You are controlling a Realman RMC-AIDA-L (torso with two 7-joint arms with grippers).
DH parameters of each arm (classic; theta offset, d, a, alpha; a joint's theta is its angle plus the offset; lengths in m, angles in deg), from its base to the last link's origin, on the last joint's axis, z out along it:
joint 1: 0 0.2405 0 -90
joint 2: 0 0 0 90
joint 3: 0 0.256 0 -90
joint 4: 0 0 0 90
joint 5: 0 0.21 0 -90
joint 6: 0 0 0 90
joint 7: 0 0.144 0 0
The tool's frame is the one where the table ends.
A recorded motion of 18 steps. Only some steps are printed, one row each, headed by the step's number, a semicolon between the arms.
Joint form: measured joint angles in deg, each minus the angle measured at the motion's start. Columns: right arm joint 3, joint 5, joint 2, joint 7, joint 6, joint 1, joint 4; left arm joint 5, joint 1, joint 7, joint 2, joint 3, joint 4, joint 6.
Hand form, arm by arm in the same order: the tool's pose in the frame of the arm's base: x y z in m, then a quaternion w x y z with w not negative. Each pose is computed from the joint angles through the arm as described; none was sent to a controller.
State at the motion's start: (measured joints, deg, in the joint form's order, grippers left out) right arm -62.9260 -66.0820 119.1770 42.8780 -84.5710 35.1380 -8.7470; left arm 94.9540 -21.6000 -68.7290 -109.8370 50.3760 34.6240 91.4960
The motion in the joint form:
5: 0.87 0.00 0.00 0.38 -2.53 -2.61 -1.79; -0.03 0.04 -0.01 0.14 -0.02 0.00 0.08
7: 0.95 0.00 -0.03 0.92 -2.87 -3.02 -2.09; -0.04 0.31 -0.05 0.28 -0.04 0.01 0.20
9: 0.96 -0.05 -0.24 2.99 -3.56 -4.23 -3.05; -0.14 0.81 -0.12 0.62 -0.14 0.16 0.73
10: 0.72 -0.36 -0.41 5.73 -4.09 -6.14 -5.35; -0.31 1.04 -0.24 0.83 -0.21 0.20 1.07
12: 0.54 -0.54 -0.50 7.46 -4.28 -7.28 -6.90; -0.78 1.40 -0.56 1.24 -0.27 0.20 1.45
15: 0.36 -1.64 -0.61 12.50 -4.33 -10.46 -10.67; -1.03 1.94 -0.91 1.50 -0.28 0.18 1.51
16: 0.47 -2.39 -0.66 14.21 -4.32 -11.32 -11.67; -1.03 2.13 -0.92 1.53 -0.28 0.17 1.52
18: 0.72 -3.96 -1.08 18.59 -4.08 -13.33 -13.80; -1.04 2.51 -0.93 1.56 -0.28 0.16 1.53
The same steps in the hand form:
5: 0.2296 0.3212 -0.0449 0.22717 -0.86599 0.11357 0.43077; -0.3017 0.3061 0.0549 0.18836 -0.93067 -0.15864 -0.27057
7: 0.2308 0.3199 -0.0436 0.22643 -0.86439 0.11687 0.43348; -0.3033 0.3046 0.0560 0.18887 -0.93047 -0.16042 -0.26983
9: 0.2350 0.3166 -0.0395 0.22259 -0.86088 0.12978 0.43875; -0.3057 0.3019 0.0591 0.18917 -0.93025 -0.16161 -0.26968
10: 0.2402 0.3125 -0.0338 0.21831 -0.85846 0.14152 0.44199; -0.3067 0.3006 0.0610 0.18928 -0.92974 -0.16259 -0.27078
12: 0.2429 0.3103 -0.0303 0.21588 -0.85728 0.14824 0.44327; -0.3084 0.2991 0.0647 0.19089 -0.92826 -0.16561 -0.27290
15: 0.2521 0.3028 -0.0236 0.20788 -0.85458 0.17570 0.44228; -0.3116 0.2966 0.0669 0.19310 -0.92668 -0.17190 -0.27280
16: 0.2551 0.3002 -0.0222 0.20333 -0.85459 0.18581 0.44024; -0.3126 0.2955 0.0671 0.19355 -0.92642 -0.17349 -0.27235
18: 0.2640 0.2948 -0.0173 0.19478 -0.85340 0.21447 0.43333; -0.3147 0.2935 0.0672 0.19450 -0.92584 -0.17661 -0.27165

